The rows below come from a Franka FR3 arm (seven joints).
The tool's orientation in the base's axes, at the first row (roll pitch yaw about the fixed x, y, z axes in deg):
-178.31, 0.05, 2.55
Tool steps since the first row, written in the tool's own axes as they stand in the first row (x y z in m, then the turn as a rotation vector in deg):
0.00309, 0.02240, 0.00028, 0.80, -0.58, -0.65
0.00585, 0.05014, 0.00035, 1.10, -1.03, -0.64
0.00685, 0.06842, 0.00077, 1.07, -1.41, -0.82
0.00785, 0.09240, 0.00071, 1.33, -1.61, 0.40
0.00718, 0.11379, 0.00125, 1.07, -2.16, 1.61
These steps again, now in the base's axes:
0.00408, -0.02222, -0.00094, 0.77, 0.60, 0.67
0.00807, -0.04980, -0.00183, 1.05, 1.06, 0.67
0.00988, -0.06800, -0.00279, 1.01, 1.43, 0.86
0.01195, -0.09190, -0.00344, 1.26, 1.68, -0.35
0.01223, -0.11327, -0.00461, 0.97, 2.25, -1.55

